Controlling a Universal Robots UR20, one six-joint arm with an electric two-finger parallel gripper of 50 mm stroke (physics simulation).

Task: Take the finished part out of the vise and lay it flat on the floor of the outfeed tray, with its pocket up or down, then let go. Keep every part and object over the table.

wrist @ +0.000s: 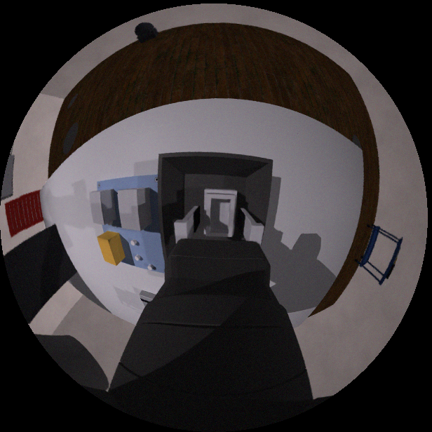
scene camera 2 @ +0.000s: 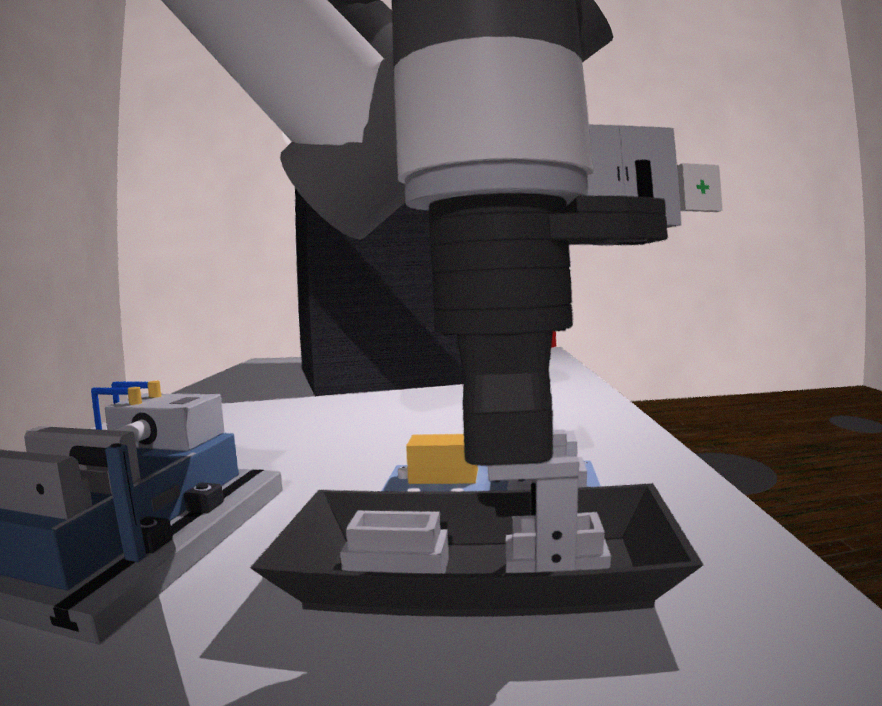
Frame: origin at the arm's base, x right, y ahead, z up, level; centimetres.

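Seen in the pictures: gripper, fingertip midpoint: (scene camera 2: 551, 549).
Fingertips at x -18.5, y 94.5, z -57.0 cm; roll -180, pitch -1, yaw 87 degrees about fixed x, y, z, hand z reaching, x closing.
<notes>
Pixels of each thing's top centre, then the offset from my fingertips to it. "spot": a spot on its surface instead.
- light grey stepped part at its top centre: (scene camera 2: 557, 524) dy +0.1, dx -0.3, dz +1.7 cm
- second such part at its top centre: (scene camera 2: 393, 520) dy -1.7, dx +9.3, dz +1.7 cm
- vise at its top centre: (scene camera 2: 96, 418) dy -8.0, dx +33.2, dz +6.9 cm
- blue plate at a spot on its surface: (scene camera 2: 393, 482) spot: dy -21.5, dx +11.2, dz -2.2 cm
- yellow block at its top centre: (scene camera 2: 442, 439) dy -22.8, dx +6.7, dz +1.4 cm
- vise base at a spot on its surface: (scene camera 2: 242, 489) spot: dy -15.7, dx +23.8, dz -1.0 cm
The outfeed tray (scene camera 2: 478, 588) (wrist: 261, 172) is dark, with sloped walls. A light grey stepped part (scene camera 2: 594, 553) (wrist: 220, 192) lies flat in it with its pocket up, at the right in the scene view. My gripper (scene camera 2: 556, 548) (wrist: 218, 214) is open and low in the tray, its fingers on either side of that part with a narrow gap at each side in the wrist view. The near finger covers the part's middle in the scene view. A second such part (scene camera 2: 395, 553) lies flat, pocket up, at the tray's left. The vise (scene camera 2: 176, 463) stands at the left.
Behind the tray is a blue plate (scene camera 2: 393, 482) (wrist: 147, 242) with a yellow block (scene camera 2: 441, 459) (wrist: 111, 248), small pins and two grey blocks (wrist: 134, 207) (wrist: 103, 206). The vise base (scene camera 2: 242, 489) lies left of the tray. The table edge runs along the right in the scene view.
</notes>
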